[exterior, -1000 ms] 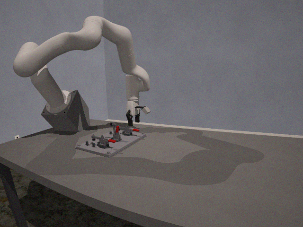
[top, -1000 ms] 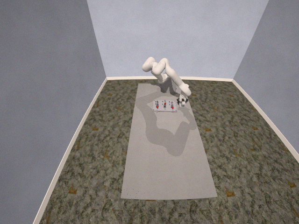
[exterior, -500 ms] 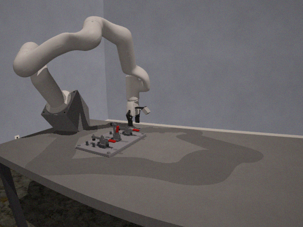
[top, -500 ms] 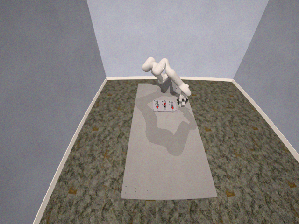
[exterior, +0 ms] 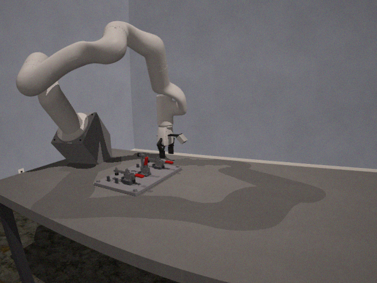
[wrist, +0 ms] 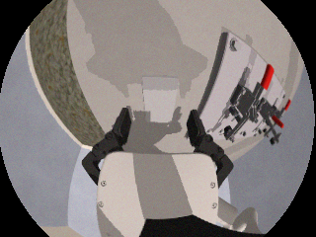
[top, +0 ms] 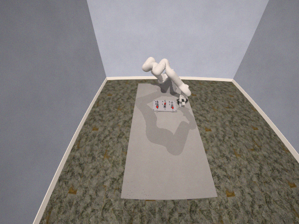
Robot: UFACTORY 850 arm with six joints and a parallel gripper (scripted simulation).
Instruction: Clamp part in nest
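Right now the part is 4 cm below my hand. Also, from my hand: fixture plate 2 cm behind, 25 cm to the right, 4 cm below.
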